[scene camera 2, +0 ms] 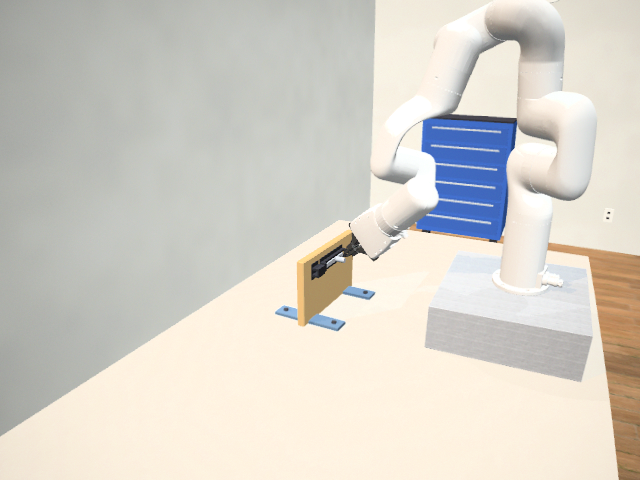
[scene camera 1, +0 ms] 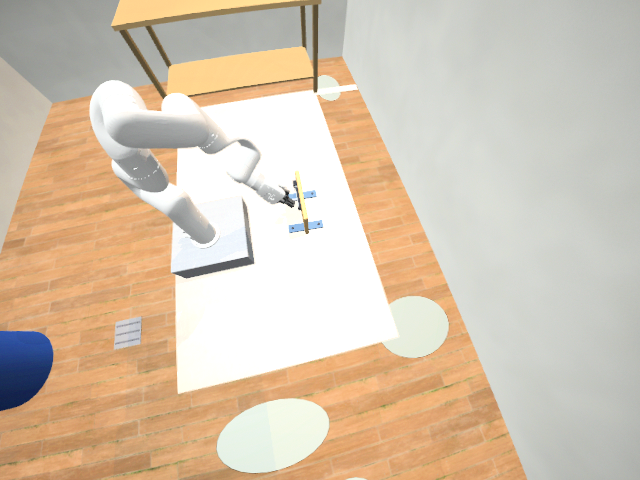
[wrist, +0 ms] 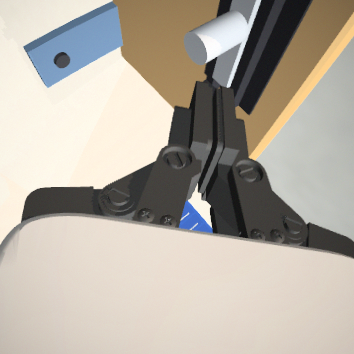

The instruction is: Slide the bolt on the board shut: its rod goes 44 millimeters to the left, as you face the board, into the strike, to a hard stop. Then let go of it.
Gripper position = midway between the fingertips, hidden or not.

In view: my gripper (wrist: 205, 109) and a wooden board (scene camera 2: 313, 296).
The wooden board also shows in the wrist view (wrist: 153, 45).
